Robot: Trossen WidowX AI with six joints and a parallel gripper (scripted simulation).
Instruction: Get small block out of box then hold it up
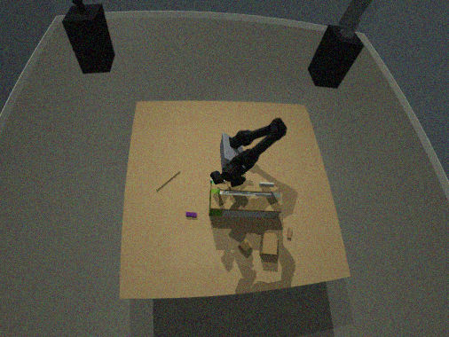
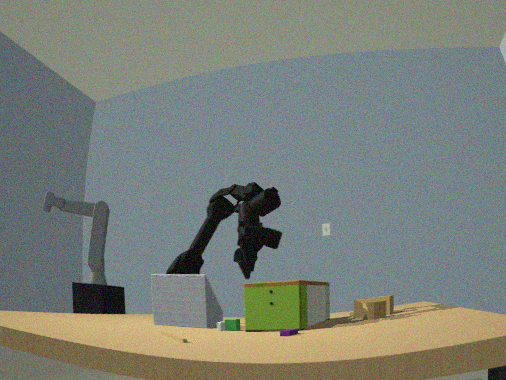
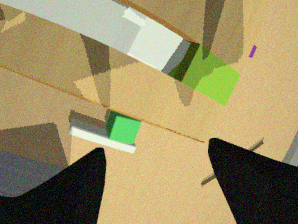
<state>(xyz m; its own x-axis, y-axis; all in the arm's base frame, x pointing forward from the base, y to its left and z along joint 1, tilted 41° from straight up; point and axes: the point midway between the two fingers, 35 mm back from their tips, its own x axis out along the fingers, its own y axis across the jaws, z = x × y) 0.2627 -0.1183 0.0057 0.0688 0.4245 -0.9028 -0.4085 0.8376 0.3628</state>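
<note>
My gripper tip is now 14 cm above the green block, 4 cm past it and 2 cm to the left of it. Also, from my gripper tip: box: 13 cm to the left, 9 cm below, 5 cm ahead; thin stick: 30 cm to the right, 15 cm below, 8 cm behind.
</note>
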